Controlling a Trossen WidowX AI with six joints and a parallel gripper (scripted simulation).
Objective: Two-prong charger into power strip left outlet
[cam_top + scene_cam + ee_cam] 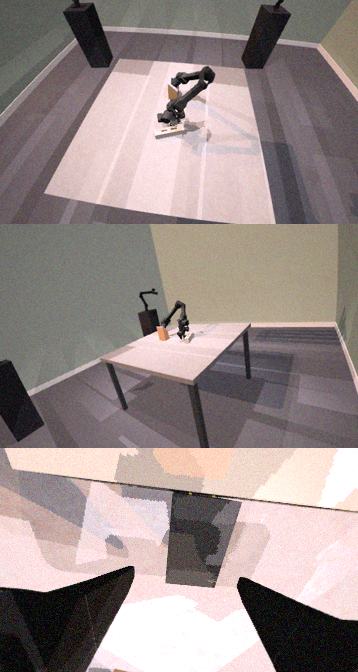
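Now: the two-prong charger 5 cm ahead of my gripper tip, 1 cm to the left of it and 1 cm above it.
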